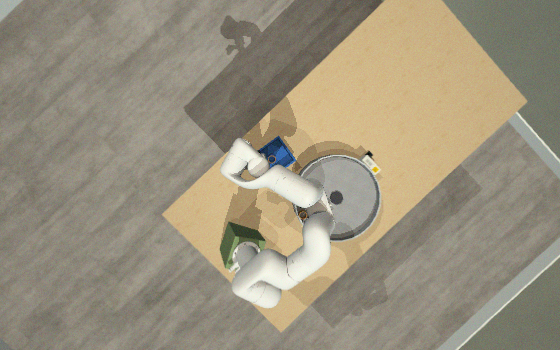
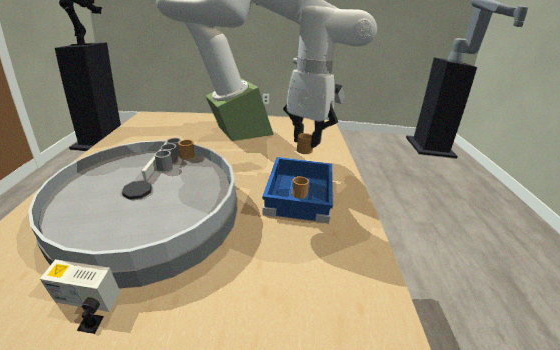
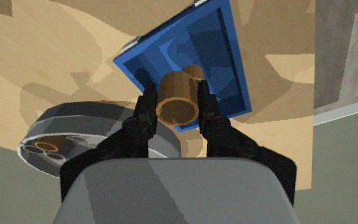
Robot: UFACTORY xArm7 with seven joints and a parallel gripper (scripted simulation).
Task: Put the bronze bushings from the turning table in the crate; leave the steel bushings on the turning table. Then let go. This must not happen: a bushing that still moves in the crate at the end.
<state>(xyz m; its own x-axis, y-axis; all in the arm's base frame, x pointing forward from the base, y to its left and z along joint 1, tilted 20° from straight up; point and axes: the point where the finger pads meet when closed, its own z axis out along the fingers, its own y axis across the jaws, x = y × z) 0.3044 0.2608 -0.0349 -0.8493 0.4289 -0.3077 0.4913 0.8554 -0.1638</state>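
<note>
Now: the blue crate 11 cm below my hand, 6 cm ahead of it and 1 cm to the right of it. Round my hand: grey turning table: 35 cm to the right, 18 cm ahead, 8 cm below.
</note>
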